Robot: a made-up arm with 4 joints. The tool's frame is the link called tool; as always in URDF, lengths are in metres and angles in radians.
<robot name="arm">
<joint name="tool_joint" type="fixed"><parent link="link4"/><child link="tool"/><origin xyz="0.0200 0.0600 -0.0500" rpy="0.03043 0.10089 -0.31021"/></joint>
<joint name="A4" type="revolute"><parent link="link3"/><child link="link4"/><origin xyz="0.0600 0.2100 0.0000"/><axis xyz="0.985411 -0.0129 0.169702"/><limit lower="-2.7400" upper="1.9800"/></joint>
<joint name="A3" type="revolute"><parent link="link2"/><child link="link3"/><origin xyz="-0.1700 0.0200 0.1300"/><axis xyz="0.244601 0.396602 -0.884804"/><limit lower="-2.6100" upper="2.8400"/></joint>
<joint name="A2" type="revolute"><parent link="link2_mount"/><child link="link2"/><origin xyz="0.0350 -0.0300 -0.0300"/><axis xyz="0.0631 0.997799 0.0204"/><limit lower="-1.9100" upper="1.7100"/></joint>
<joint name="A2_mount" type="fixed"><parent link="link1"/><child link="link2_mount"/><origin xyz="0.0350 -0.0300 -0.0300"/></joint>
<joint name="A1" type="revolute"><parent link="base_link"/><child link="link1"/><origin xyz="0.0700 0.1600 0.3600"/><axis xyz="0 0 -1"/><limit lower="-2.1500" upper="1.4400"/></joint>
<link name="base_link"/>
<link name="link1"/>
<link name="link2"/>
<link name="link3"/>
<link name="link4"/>
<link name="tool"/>
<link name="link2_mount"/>
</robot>
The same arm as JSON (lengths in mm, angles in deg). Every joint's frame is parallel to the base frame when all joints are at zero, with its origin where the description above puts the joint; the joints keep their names.
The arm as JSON. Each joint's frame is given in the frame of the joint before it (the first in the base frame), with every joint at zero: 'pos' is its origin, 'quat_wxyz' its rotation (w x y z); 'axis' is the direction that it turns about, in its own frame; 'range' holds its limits. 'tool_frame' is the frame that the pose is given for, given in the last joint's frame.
{"length_unit": "mm", "angle_unit": "deg", "joints": [{"joint": "A1", "pos": [70.0, 160.0, 360.0], "quat_wxyz": [1.0, 0.0, 0.0, 0.0], "axis": [0.0, 0.0, -1.0], "range": [-123.19, 82.51]}, {"joint": "A2", "pos": [70.0, -60.0, -60.0], "quat_wxyz": [1.0, 0.0, 0.0, 0.0], "axis": [0.0631, 0.997799, 0.0204], "range": [-109.43, 97.98]}, {"joint": "A3", "pos": [-170.0, 20.0, 130.0], "quat_wxyz": [1.0, 0.0, 0.0, 0.0], "axis": [0.244601, 0.396602, -0.884804], "range": [-149.54, 162.72]}, {"joint": "A4", "pos": [60.0, 210.0, 0.0], "quat_wxyz": [1.0, 0.0, 0.0, 0.0], "axis": [0.985411, -0.0129, 0.169702], "range": [-156.99, 113.45]}], "tool_frame": {"pos": [20.0, 60.0, -50.0], "quat_wxyz": [0.986506, 0.022801, 0.047465, -0.155027]}}
